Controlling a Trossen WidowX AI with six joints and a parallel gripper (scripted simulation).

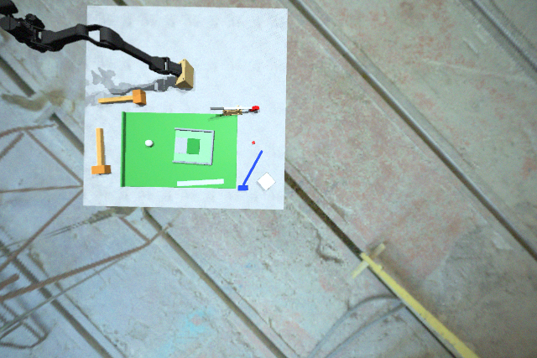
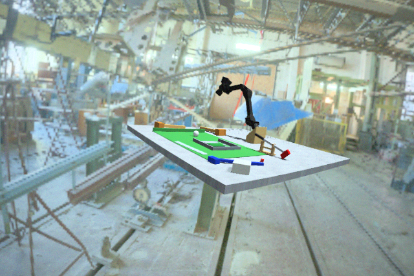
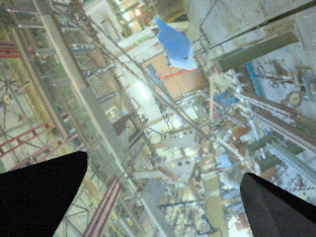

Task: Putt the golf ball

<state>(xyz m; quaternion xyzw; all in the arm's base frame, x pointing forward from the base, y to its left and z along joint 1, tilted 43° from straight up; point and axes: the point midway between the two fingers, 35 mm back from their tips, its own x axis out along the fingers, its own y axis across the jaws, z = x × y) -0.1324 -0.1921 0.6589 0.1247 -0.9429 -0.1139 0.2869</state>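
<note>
The wooden stand is 47 cm ahead of my gripper tip, 88 cm to the left of it and 39 cm below it. Also, from my gripper tip: white strip (90 cm ahead, 61 cm to the left, 42 cm below); red putter (47 cm ahead, 91 cm to the left, 36 cm below); white golf ball (61 cm ahead, 33 cm to the left, 40 cm below).
</note>
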